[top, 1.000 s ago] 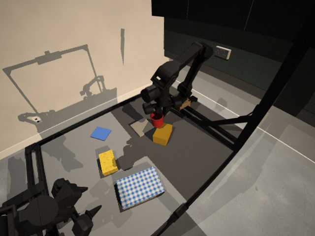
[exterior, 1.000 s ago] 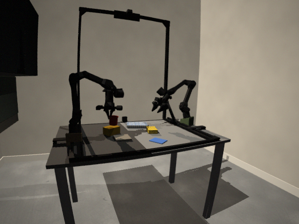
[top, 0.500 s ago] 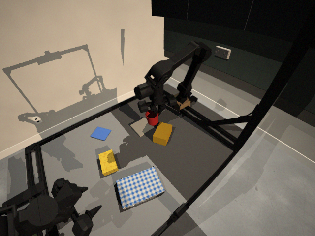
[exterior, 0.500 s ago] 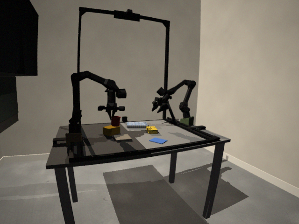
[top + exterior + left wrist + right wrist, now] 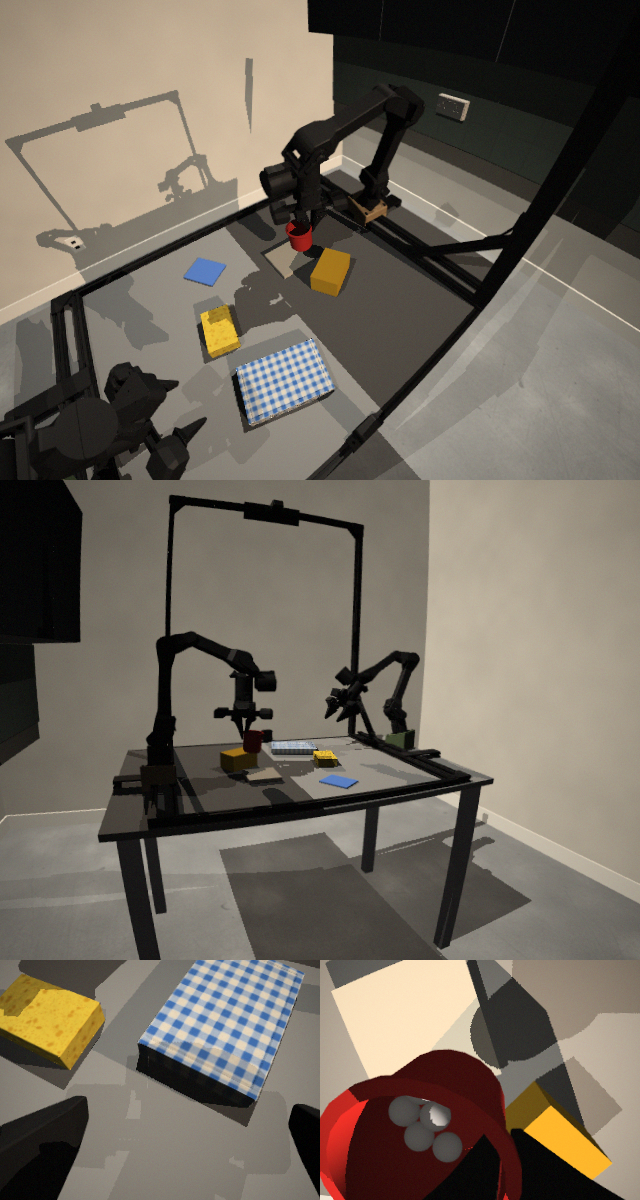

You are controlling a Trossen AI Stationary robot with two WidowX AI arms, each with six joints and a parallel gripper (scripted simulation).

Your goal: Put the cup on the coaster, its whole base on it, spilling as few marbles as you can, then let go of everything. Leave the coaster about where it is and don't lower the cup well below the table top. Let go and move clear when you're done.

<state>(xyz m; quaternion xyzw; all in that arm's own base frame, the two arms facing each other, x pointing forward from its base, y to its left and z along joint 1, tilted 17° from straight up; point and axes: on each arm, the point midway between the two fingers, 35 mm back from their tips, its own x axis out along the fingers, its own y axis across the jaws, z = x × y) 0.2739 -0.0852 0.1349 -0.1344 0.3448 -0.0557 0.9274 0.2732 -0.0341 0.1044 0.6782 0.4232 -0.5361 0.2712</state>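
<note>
Now: the beige square coaster 15 cm below my right hand, 6 cm ahead of it and 4 cm to the left of it. From my right hand the other things lie so: blue-checked box (30 cm to the left, 18 cm behind, 14 cm below); then orange block (13 cm below, 8 cm behind, 1 cm to the left); then blue coaster (23 cm to the left, 21 cm ahead, 15 cm below).
</note>
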